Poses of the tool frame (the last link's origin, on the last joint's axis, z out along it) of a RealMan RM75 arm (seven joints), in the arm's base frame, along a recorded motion.
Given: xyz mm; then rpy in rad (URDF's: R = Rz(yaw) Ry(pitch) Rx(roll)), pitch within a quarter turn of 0, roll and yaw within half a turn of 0.
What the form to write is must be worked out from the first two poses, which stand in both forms.
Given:
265, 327, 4, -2.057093, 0.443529, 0.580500
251, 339, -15, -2.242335, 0.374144, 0.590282
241, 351, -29, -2.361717, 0.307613, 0.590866
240, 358, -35, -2.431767, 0.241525, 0.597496
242, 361, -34, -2.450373, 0.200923, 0.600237
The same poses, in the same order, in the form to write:
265, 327, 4, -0.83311, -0.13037, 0.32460, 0.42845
251, 339, -15, -0.87015, -0.18006, 0.28447, 0.35986
241, 351, -29, -0.89137, -0.21041, 0.24493, 0.31811
240, 358, -35, -0.90194, -0.23396, 0.20949, 0.29645
242, 361, -34, -0.90433, -0.24429, 0.18979, 0.29410

